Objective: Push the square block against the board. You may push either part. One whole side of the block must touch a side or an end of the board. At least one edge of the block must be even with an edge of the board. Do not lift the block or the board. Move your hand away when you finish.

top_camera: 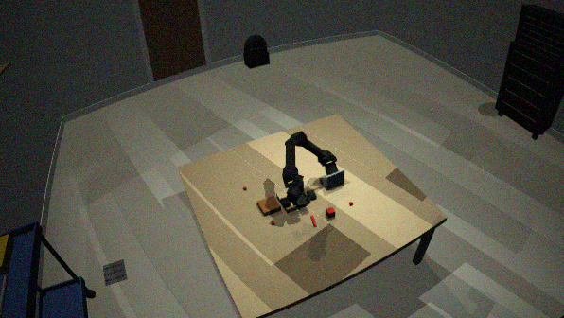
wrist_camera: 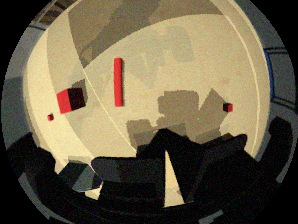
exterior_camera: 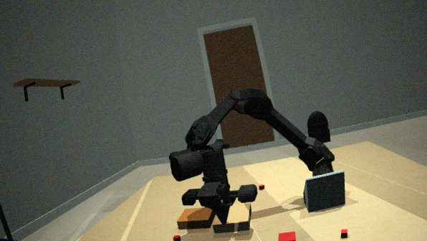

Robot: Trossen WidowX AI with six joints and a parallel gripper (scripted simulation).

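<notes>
Now: gripper tip 130 mm to the left of the tan board and 40 mm above it. Also, from my gripper tip: red stick 50 mm behind, 70 mm to the left, 50 mm below; square block 120 mm ahead, 140 mm to the right, 40 mm below; red cube 160 mm behind, 70 mm to the left, 40 mm below.
</notes>
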